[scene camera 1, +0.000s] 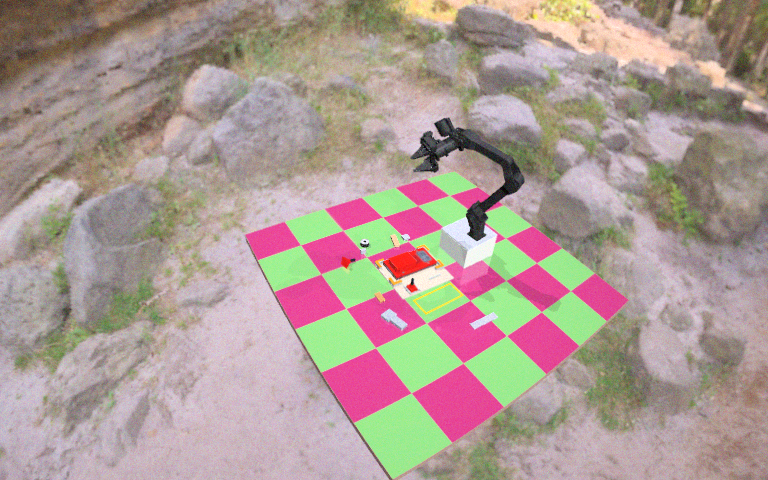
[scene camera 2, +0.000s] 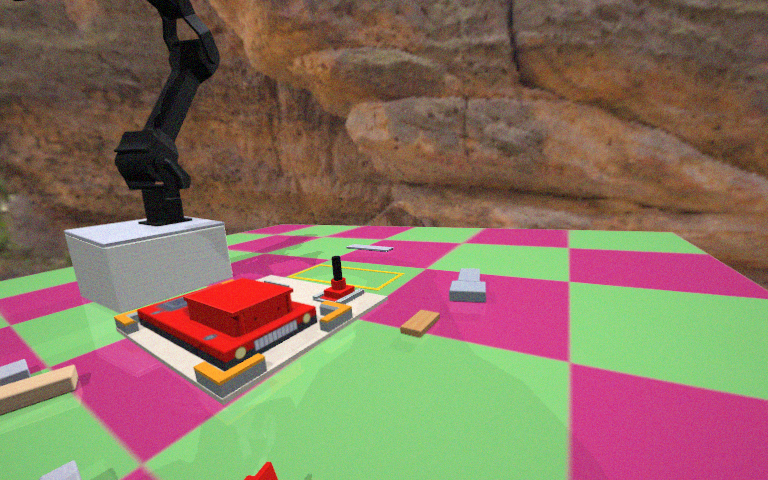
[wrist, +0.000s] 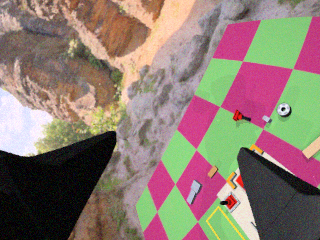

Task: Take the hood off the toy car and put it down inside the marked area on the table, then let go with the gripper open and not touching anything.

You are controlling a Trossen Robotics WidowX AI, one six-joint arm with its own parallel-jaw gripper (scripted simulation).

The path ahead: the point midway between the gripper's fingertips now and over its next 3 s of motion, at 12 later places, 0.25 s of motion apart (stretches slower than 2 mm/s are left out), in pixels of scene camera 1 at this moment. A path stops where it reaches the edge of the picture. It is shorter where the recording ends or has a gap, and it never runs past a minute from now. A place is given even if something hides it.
My gripper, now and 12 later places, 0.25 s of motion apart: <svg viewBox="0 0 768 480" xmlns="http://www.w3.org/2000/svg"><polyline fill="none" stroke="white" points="412,164 402,182 397,202 397,223 401,241 404,249 403,250 403,251 403,252 403,252 403,253 403,253 403,255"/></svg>
